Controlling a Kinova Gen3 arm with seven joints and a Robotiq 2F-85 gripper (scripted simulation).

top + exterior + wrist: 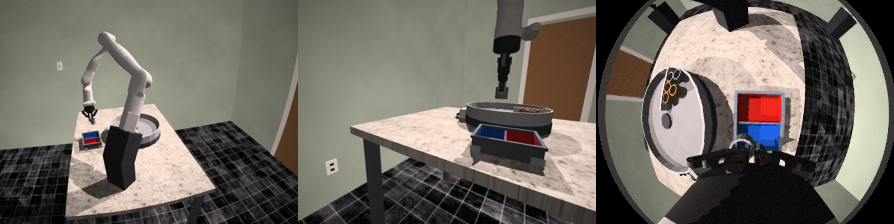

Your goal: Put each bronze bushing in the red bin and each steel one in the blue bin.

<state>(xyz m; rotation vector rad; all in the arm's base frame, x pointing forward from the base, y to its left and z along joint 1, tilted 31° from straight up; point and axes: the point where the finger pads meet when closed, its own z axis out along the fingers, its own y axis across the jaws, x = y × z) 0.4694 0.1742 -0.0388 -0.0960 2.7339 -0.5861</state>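
Now: hand 30 mm past the bin tray, 20 mm to the right of it and 170 mm above it. From my hand the other things lie so: turntable: 10 mm behind, 330 mm to the right, 140 mm below.
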